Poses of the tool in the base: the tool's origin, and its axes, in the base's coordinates. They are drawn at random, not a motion.
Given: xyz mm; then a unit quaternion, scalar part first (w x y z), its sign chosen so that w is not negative.
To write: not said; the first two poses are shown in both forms.
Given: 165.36 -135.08 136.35 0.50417 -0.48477 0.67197 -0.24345
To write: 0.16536 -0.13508 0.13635 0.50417 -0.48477 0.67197 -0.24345
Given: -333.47 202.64 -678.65 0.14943 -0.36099 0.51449 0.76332
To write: -0.33347 0.20264 -0.67865 0.14943 -0.36099 0.51449 0.76332
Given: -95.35 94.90 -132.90 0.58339 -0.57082 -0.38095 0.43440
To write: -0.09535 0.09490 -0.13290 0.58339 -0.57082 -0.38095 0.43440
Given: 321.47 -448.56 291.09 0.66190 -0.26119 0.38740 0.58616
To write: 0.32147 -0.44856 0.29109 0.66190 -0.26119 0.38740 0.58616
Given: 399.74 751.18 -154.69 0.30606 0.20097 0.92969 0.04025
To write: 0.39974 0.75118 -0.15469 0.30606 0.20097 0.92969 0.04025
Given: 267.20 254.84 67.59 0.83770 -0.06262 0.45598 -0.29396
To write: 0.26720 0.25484 0.06759 0.83770 -0.06262 0.45598 -0.29396
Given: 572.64 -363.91 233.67 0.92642 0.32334 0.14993 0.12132
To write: 0.57264 -0.36391 0.23367 0.92642 0.32334 0.14993 0.12132
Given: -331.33 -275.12 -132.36 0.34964 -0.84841 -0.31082 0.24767
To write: -0.33133 -0.27512 -0.13236 0.34964 -0.84841 -0.31082 0.24767
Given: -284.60 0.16 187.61 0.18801 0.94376 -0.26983 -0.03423
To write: -0.28460 0.00016 0.18761 0.18801 0.94376 -0.26983 -0.03423
